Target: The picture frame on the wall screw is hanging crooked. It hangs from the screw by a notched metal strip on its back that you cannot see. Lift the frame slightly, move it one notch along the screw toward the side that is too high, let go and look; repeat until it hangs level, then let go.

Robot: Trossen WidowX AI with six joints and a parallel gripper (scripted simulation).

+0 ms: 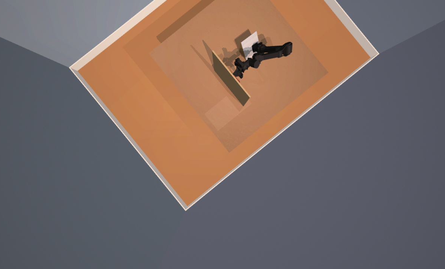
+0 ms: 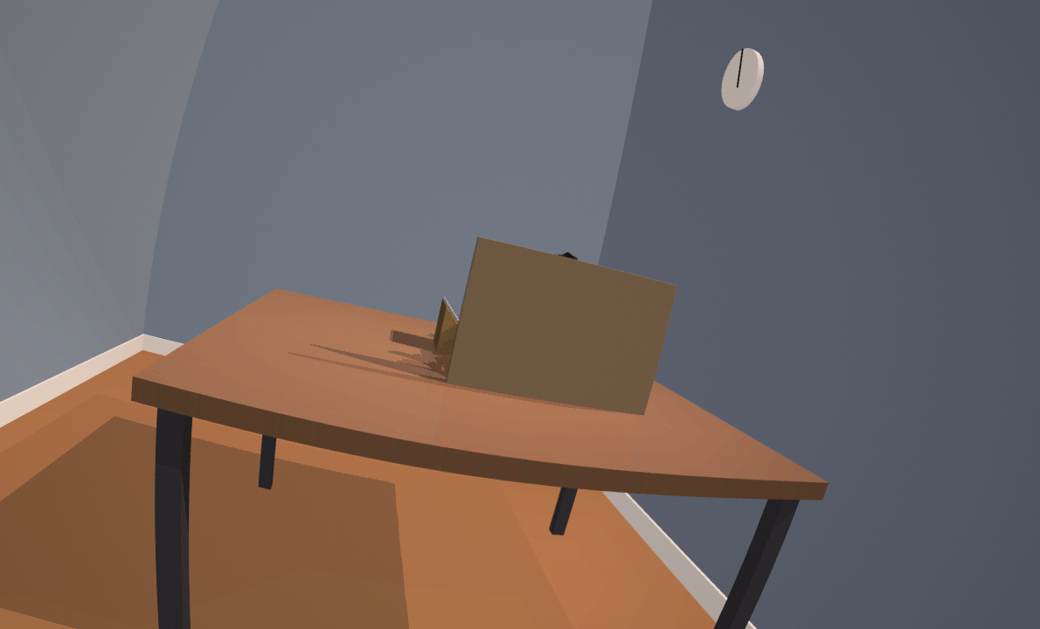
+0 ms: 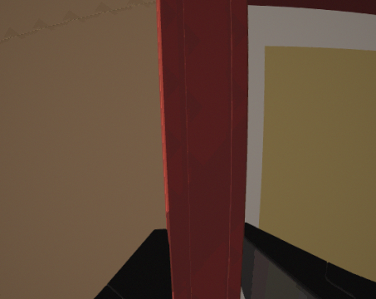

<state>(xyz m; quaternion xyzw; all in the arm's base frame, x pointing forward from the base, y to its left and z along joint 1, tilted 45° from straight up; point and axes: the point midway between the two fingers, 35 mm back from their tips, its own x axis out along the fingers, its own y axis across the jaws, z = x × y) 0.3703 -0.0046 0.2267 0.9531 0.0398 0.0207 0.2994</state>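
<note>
Now: the red picture frame 10 mm ahead of my gripper tip, 10 mm to the left of it and 50 mm below it. From my gripper tip the other things lie so: tan wall board 20 mm ahead, 10 mm to the left, 70 mm below.
</note>
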